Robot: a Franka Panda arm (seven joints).
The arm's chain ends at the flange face. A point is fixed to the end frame.
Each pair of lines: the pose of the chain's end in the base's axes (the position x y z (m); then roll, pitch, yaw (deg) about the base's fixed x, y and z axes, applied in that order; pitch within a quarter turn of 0, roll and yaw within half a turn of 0), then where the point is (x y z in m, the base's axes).
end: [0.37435 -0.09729 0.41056 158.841 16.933 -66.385]
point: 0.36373 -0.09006 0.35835
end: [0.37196 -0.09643 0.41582 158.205 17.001 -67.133]
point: 0.36088 -0.08926 0.36370
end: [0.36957 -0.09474 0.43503 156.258 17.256 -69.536]
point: 0.35706 -0.08760 0.38323
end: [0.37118 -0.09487 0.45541 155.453 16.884 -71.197]
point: 0.35831 -0.08796 0.40367
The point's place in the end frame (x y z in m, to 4 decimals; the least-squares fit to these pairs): 0.0048 -0.0128 0.0520
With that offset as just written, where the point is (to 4 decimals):
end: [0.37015 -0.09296 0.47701 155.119 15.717 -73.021]
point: 0.3575 -0.0868 0.4251
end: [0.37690 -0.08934 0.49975 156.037 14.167 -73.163]
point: 0.3655 -0.0842 0.4475
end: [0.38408 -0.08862 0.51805 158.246 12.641 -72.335]
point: 0.3749 -0.0843 0.4652
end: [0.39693 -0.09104 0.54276 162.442 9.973 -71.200]
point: 0.3922 -0.0879 0.4893
